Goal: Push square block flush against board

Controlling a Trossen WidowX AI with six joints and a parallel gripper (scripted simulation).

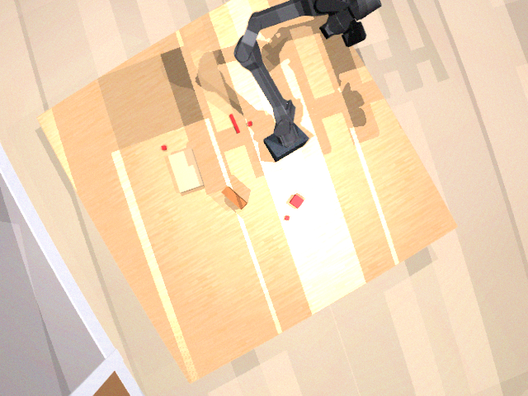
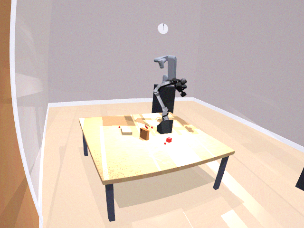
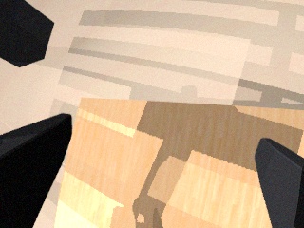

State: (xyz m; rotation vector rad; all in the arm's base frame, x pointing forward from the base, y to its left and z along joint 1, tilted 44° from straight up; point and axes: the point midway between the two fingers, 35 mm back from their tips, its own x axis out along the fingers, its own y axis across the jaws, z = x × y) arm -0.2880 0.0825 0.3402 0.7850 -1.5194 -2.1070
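Right now my gripper tip is 64 cm short of the square block, 31 cm above it and 22 cm to the right of it. The rest, counted from my gripper tip: red stick (46 cm ahead, 35 cm below, 2 cm to the right); then board (73 cm ahead, 34 cm below, 1 cm to the left); then red cube (46 cm ahead, 38 cm to the left, 34 cm below).
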